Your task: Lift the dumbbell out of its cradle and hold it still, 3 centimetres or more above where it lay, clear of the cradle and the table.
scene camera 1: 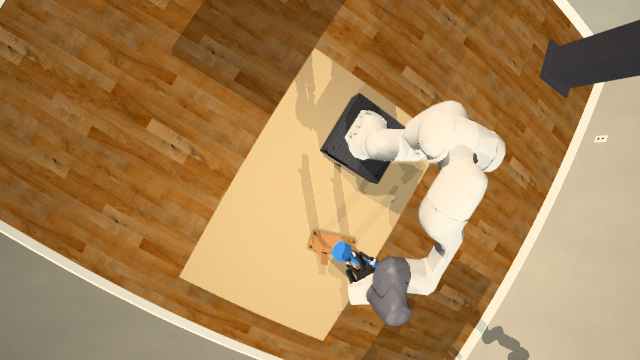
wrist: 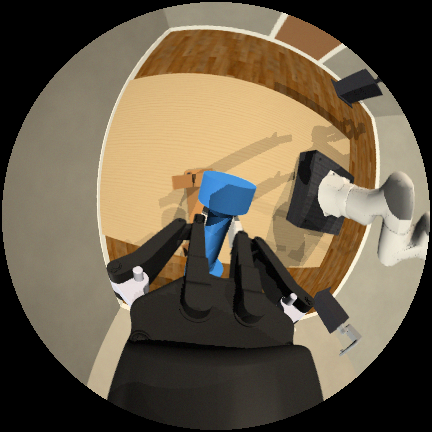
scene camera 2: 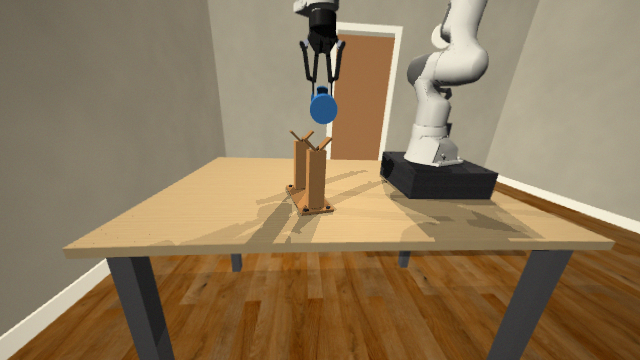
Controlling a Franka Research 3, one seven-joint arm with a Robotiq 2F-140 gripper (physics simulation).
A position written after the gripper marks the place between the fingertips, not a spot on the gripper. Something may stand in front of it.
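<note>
You'd see the gripper (scene camera 2: 322,105), and that's the same gripper (wrist: 218,216) in the wrist view. There's a blue dumbbell (scene camera 2: 323,109) as well, and the wrist view has the dumbbell (wrist: 224,194) too. Then there's an orange cradle (scene camera 2: 308,191); you get that cradle (scene camera 1: 323,243) from scene camera 1, and the cradle (wrist: 191,179) from the wrist.
</note>
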